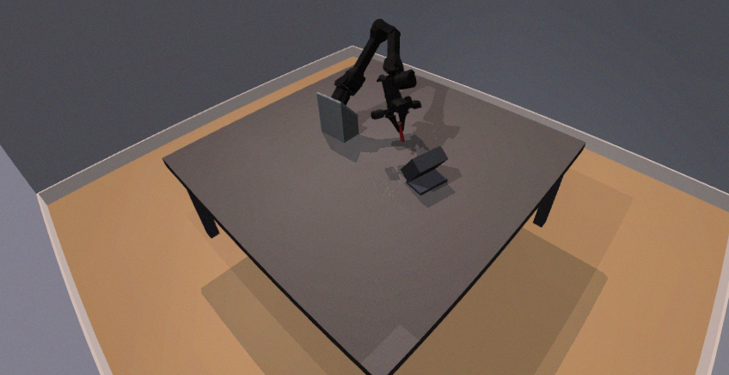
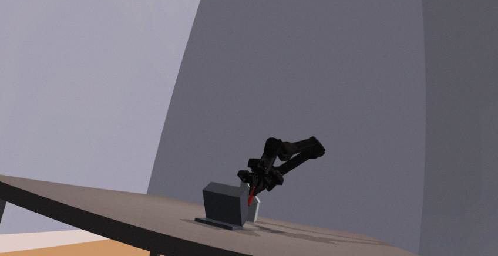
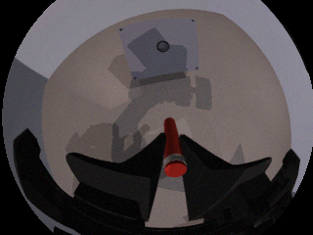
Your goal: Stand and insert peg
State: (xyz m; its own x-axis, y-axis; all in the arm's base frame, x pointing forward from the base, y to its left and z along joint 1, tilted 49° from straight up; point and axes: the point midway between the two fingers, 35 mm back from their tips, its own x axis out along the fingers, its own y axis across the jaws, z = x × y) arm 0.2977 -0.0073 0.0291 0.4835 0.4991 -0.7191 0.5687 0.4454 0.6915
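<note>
Right now the sloped panel is 150 mm ahead of my gripper tip, 70 mm to the right of it and 40 mm below it. The rest, counted from my gripper tip: flat base plate (170 mm ahead, 80 mm to the right, 110 mm below); then red peg (10 mm behind, 10 mm above).
</note>
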